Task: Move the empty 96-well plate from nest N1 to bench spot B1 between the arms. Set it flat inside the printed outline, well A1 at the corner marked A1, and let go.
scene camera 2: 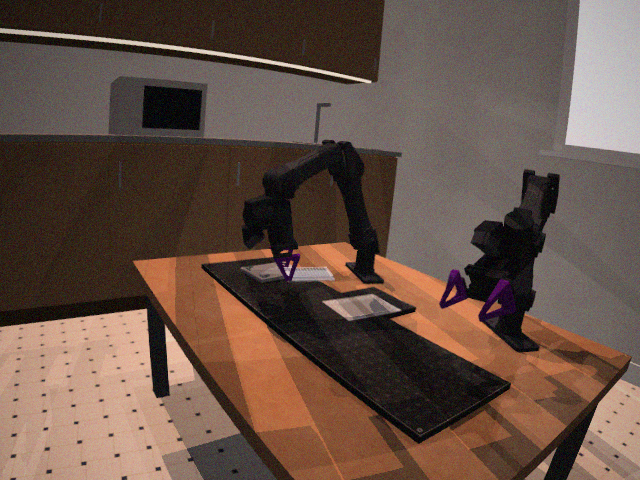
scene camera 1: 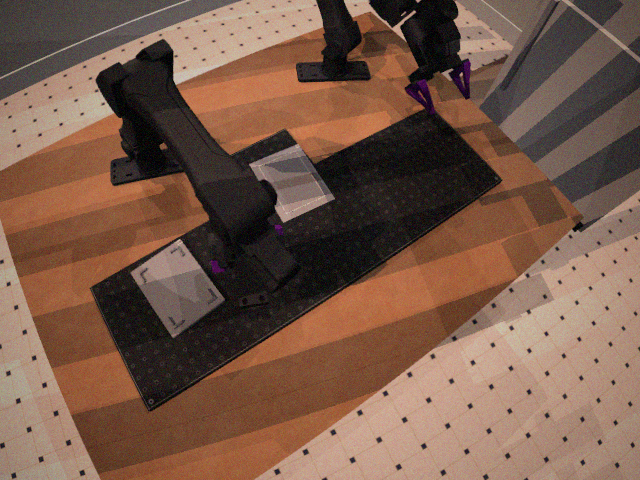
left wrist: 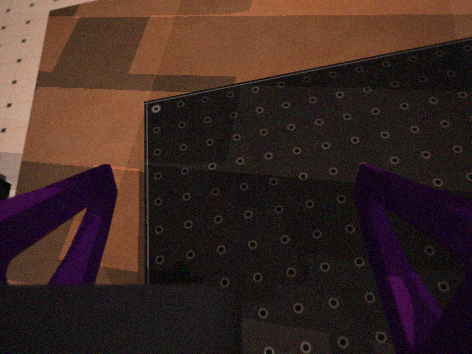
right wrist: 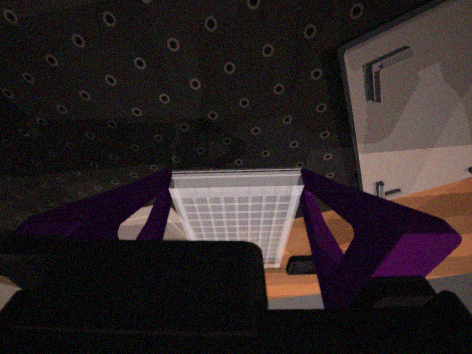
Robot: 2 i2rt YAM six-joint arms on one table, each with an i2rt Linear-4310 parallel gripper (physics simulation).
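Scene:
Left gripper open, holding nothing. Right gripper holding a white well plate, clear of everything else.

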